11 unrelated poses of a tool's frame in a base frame.
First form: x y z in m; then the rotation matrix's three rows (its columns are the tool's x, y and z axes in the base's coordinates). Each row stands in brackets.
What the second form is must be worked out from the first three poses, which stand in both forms.
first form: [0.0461 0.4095 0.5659], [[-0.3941 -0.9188 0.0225], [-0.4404 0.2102 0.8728], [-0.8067 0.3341 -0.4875]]
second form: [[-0.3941 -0.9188 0.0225 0.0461], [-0.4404 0.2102 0.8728 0.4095], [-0.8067 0.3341 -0.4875 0.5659], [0 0 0 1]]
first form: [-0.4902 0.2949 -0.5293], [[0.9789 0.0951 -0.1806], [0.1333 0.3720 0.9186], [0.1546 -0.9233 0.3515]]
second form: [[0.9789 0.0951 -0.1806 -0.4902], [0.1333 0.3720 0.9186 0.2949], [0.1546 -0.9233 0.3515 -0.5293], [0 0 0 1]]
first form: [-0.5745 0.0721 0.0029], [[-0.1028 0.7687 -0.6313], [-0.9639 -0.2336 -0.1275], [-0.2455 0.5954 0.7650]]
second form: [[-0.1028 0.7687 -0.6313 -0.5745], [-0.9639 -0.2336 -0.1275 0.0721], [-0.2455 0.5954 0.7650 0.0029], [0 0 0 1]]
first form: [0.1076 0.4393 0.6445], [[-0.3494 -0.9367 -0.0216], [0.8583 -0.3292 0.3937], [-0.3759 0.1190 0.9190]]
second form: [[-0.3494 -0.9367 -0.0216 0.1076], [0.8583 -0.3292 0.3937 0.4393], [-0.3759 0.1190 0.9190 0.6445], [0 0 0 1]]
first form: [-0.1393 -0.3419 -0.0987], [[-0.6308 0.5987 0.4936], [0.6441 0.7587 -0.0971], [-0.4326 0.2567 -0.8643]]
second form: [[-0.6308 0.5987 0.4936 -0.1393], [0.6441 0.7587 -0.0971 -0.3419], [-0.4326 0.2567 -0.8643 -0.0987], [0 0 0 1]]
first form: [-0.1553 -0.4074 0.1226], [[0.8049 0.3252 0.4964], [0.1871 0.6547 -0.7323], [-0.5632 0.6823 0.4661]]
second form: [[0.8049 0.3252 0.4964 -0.1553], [0.1871 0.6547 -0.7323 -0.4074], [-0.5632 0.6823 0.4661 0.1226], [0 0 0 1]]
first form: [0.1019 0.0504 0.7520], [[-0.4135 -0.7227 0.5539], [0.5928 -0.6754 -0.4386], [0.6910 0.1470 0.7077]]
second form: [[-0.4135 -0.7227 0.5539 0.1019], [0.5928 -0.6754 -0.4386 0.0504], [0.6910 0.1470 0.7077 0.7520], [0 0 0 1]]
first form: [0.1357 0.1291 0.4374], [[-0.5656 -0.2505 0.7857], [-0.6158 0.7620 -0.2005], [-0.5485 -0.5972 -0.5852]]
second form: [[-0.5656 -0.2505 0.7857 0.1357], [-0.6158 0.7620 -0.2005 0.1291], [-0.5485 -0.5972 -0.5852 0.4374], [0 0 0 1]]
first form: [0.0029 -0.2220 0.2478], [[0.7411 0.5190 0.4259], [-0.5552 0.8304 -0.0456], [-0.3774 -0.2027 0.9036]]
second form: [[0.7411 0.5190 0.4259 0.0029], [-0.5552 0.8304 -0.0456 -0.2220], [-0.3774 -0.2027 0.9036 0.2478], [0 0 0 1]]
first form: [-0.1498 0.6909 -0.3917], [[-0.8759 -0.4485 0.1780], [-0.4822 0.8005 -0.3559], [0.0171 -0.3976 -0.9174]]
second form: [[-0.8759 -0.4485 0.1780 -0.1498], [-0.4822 0.8005 -0.3559 0.6909], [0.0171 -0.3976 -0.9174 -0.3917], [0 0 0 1]]
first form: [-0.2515 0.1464 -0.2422], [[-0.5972 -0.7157 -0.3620], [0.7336 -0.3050 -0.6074], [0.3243 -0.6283 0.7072]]
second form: [[-0.5972 -0.7157 -0.3620 -0.2515], [0.7336 -0.3050 -0.6074 0.1464], [0.3243 -0.6283 0.7072 -0.2422], [0 0 0 1]]
